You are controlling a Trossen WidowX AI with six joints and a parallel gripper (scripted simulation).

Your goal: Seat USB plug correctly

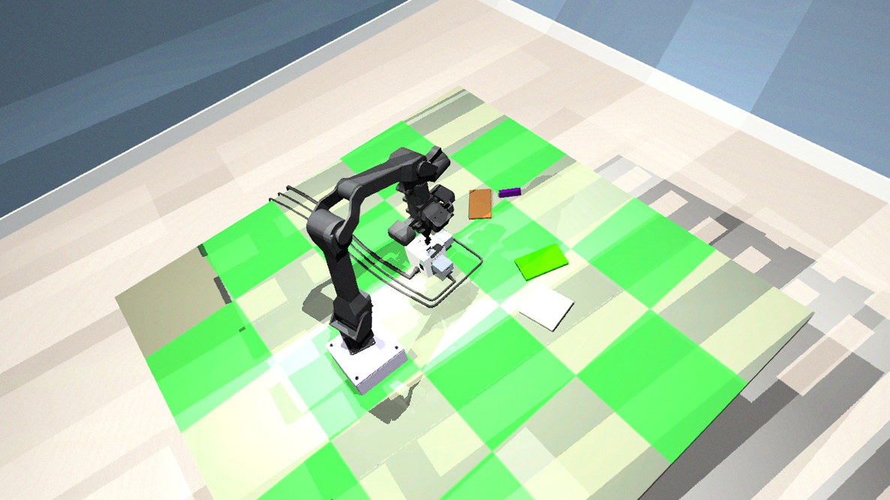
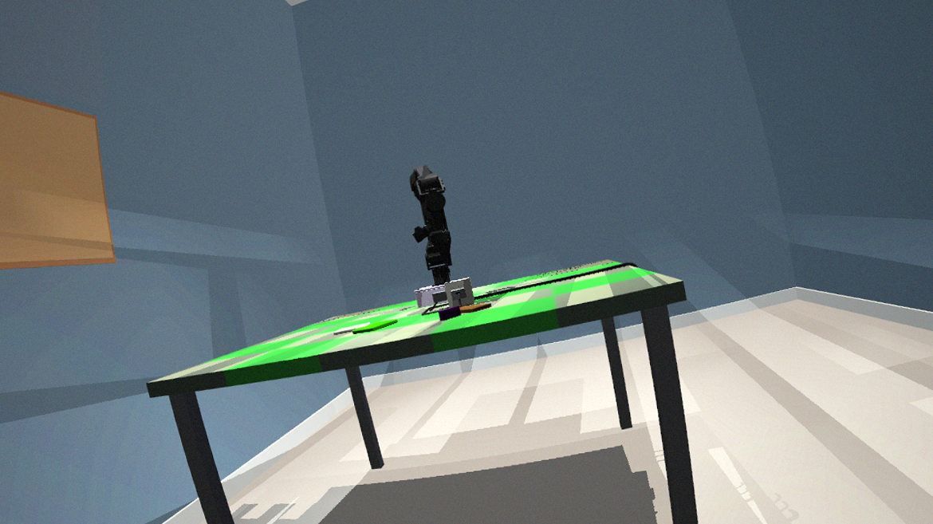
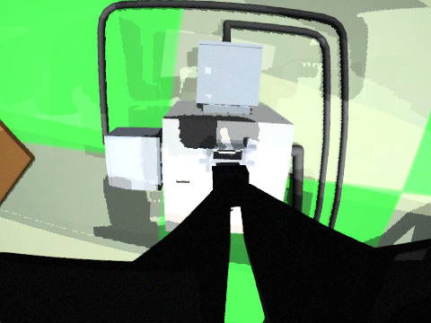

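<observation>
Right now my gripper tip is 20 mm above the dark USB plug. Also, from my gripper tip: green pad 250 mm ahead, 150 mm to the right, 130 mm below; then orange block 210 mm ahead, 130 mm below, 120 mm to the left; then metal socket frame 60 mm below.
</observation>
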